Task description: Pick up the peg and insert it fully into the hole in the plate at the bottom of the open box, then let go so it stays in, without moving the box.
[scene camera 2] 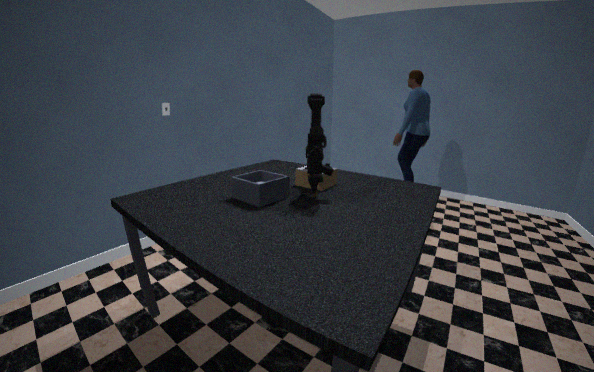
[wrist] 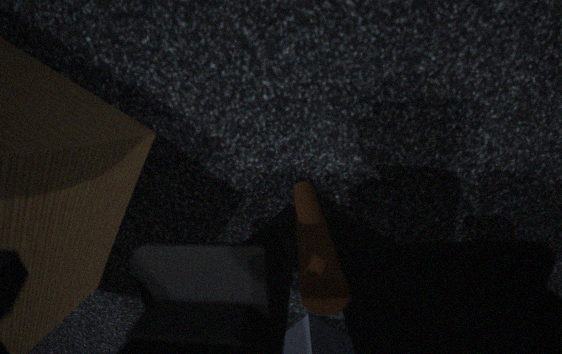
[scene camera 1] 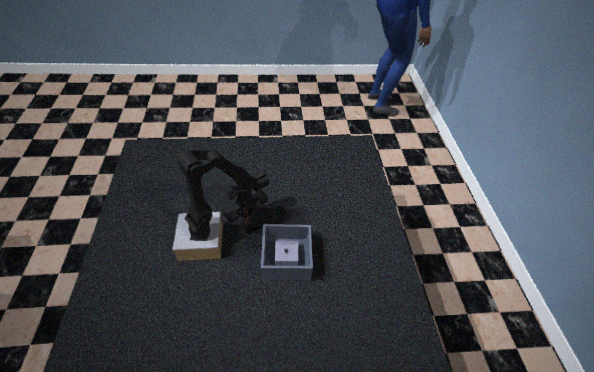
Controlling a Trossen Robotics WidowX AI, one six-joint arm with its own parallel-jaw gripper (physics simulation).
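Places are measured from the arm's base along level axes (x ahead, y left, z up), in centimetres.
Where they show: gripper, fingertip midpoint: [scene camera 2: 314,192] [wrist: 306,212] [scene camera 1: 247,217]; arm's base, link origin: [scene camera 1: 200,233].
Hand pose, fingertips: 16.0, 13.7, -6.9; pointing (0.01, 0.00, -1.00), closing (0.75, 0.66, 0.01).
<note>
Things, the pixels of their top centre, and the offset from my fingertips, as dx, dy, dz. "*": a spot on its surface instead. Level surfaces: height alone.
- orange-brown peg, top centre: [wrist: 326,297] -0.3, +0.3, +5.9
- grey open box, top centre: [scene camera 1: 287,245] [scene camera 2: 260,176] +17.9, -17.2, +7.7
- pale plate, top centre: [scene camera 1: 286,250] +17.9, -17.2, +4.0
- small dark hole, surface spot: [scene camera 1: 286,251] * +17.8, -16.4, +1.8
- dark table, surface height: dz -2.1
The orange-brown peg [wrist: 321,250] stands roughly upright, its near end close to the wrist camera. My gripper [wrist: 306,212] [scene camera 1: 246,216] [scene camera 2: 314,189] is low over the table, between the arm's base and the open box, with its fingers closed in on both sides of the peg. Whether the peg's lower end touches the table cannot be told. The grey open box [scene camera 1: 287,272] [scene camera 2: 272,194] [wrist: 298,336] stands beside the gripper. Inside it lies a pale plate [scene camera 1: 286,259] with a small dark hole [scene camera 1: 286,251].
The arm's base stands on a white-topped wooden block [scene camera 1: 198,254] [scene camera 2: 327,181] [wrist: 60,225], close to the gripper on the side away from the box. The box's raised walls surround the plate. Both stand on the dark table [scene camera 1: 200,320] [scene camera 2: 320,250]. A person [scene camera 1: 397,45] [scene camera 2: 417,112] stands beyond the table.
</note>
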